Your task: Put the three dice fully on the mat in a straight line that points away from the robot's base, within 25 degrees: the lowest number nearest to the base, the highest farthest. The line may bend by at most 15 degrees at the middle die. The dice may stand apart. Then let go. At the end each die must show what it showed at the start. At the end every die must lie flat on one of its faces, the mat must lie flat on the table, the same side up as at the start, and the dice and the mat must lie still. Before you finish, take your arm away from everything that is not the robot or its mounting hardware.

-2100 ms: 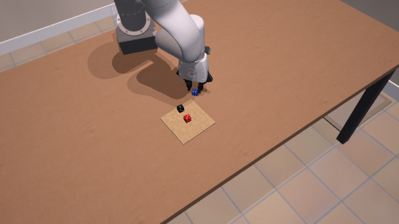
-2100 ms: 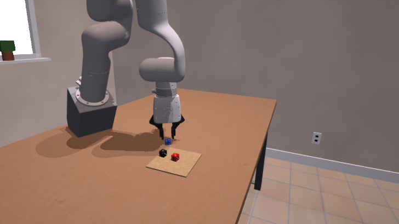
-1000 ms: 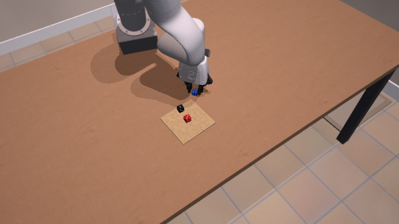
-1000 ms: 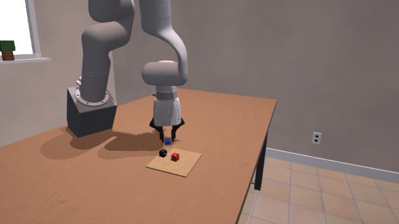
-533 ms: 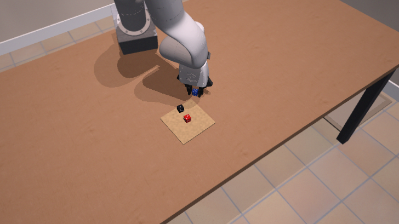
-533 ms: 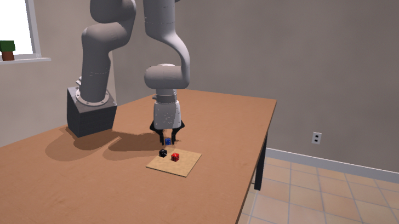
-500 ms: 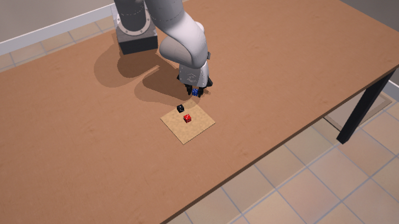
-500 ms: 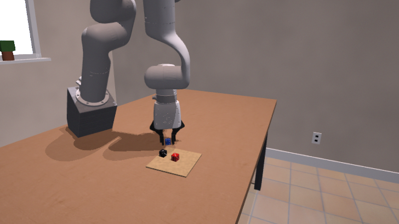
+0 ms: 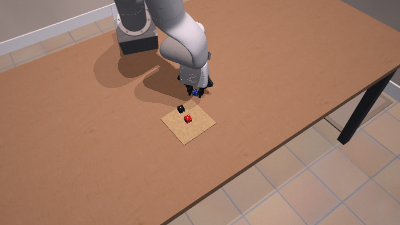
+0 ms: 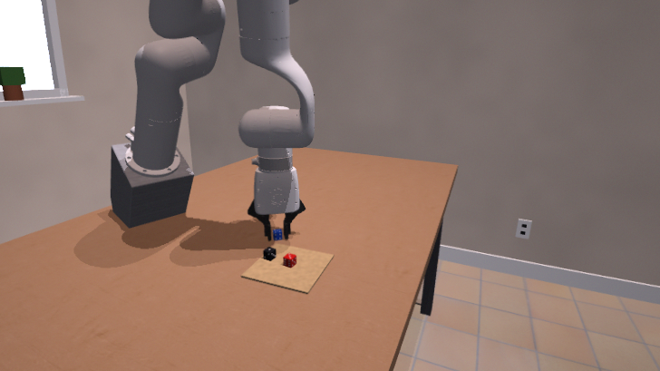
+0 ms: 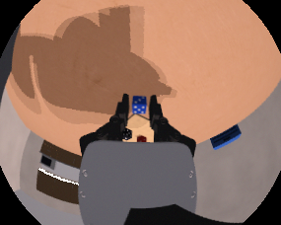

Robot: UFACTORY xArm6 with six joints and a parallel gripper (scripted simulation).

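Right now my hand is 1 cm above the blue die. Also, from my hand: red die (10 cm to the right, 8 cm ahead, 1 cm below); then black die (9 cm to the right, 3 cm ahead, 1 cm below); then tan mat (10 cm to the right, 8 cm ahead, 2 cm below).
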